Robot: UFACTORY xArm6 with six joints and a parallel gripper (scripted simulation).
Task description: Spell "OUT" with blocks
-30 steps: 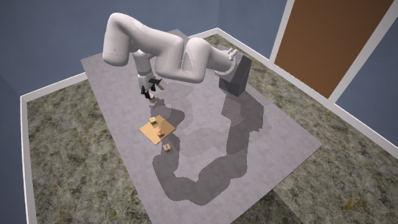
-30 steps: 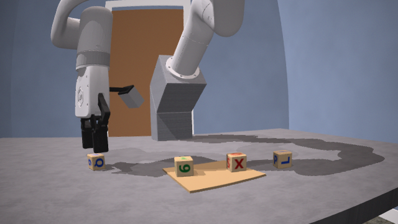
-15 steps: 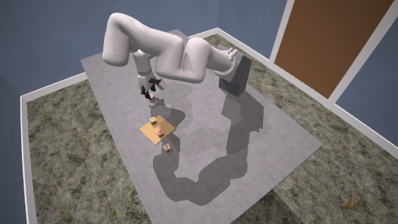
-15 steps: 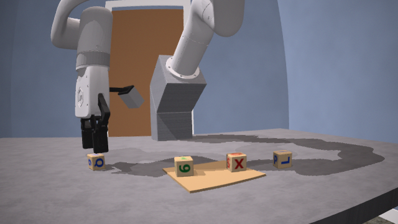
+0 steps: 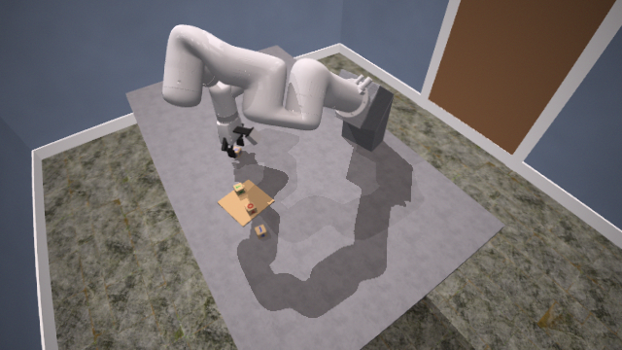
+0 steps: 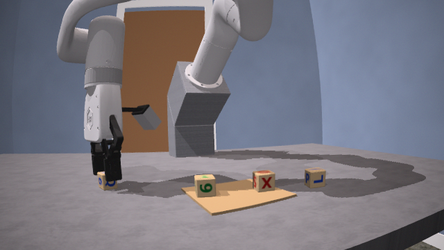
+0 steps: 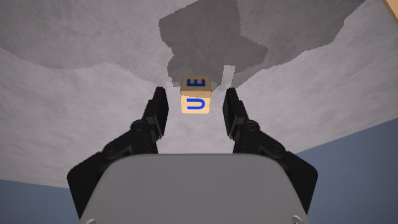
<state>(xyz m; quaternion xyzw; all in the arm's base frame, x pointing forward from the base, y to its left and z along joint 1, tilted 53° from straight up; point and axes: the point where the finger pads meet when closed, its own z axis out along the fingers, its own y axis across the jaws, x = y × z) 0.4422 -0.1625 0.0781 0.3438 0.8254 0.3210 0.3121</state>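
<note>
The tan mat is 240 mm to the left of my hand, 40 mm below it and 10 mm behind it. Also, from my hand: block: 280 mm to the left, 20 mm below, 20 mm behind.
</note>
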